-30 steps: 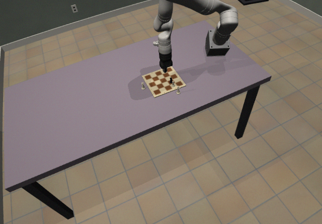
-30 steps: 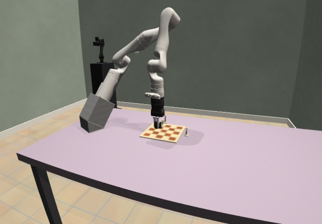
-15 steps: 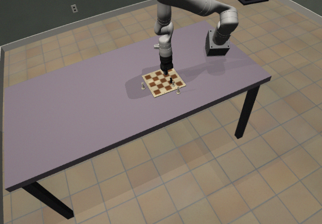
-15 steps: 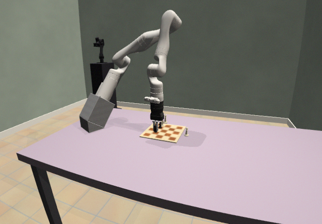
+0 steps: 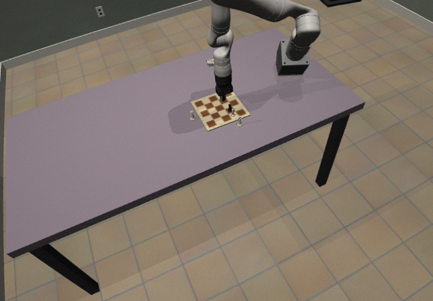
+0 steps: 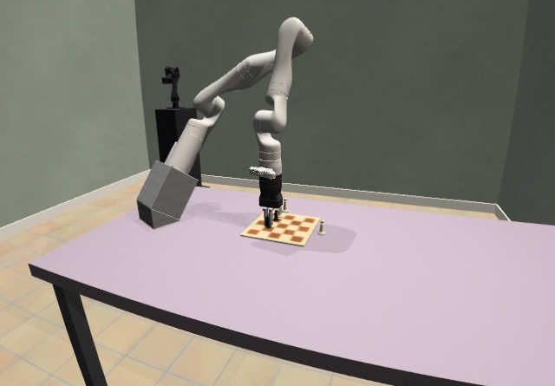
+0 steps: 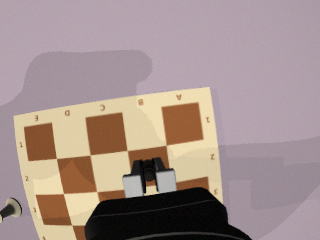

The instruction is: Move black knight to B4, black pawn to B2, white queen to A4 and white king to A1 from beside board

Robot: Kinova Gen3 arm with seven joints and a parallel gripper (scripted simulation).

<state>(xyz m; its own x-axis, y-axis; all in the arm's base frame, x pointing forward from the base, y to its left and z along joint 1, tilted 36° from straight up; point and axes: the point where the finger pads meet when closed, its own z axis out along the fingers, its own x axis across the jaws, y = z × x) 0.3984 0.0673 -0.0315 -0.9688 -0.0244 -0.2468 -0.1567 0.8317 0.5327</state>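
Right now the black pawn is 1 cm below my hand. From my hand the other things lie so: chessboard (4 cm to the left, 3 cm below, 3 cm ahead); then black knight (7 cm to the left, 1 cm below, 1 cm behind).
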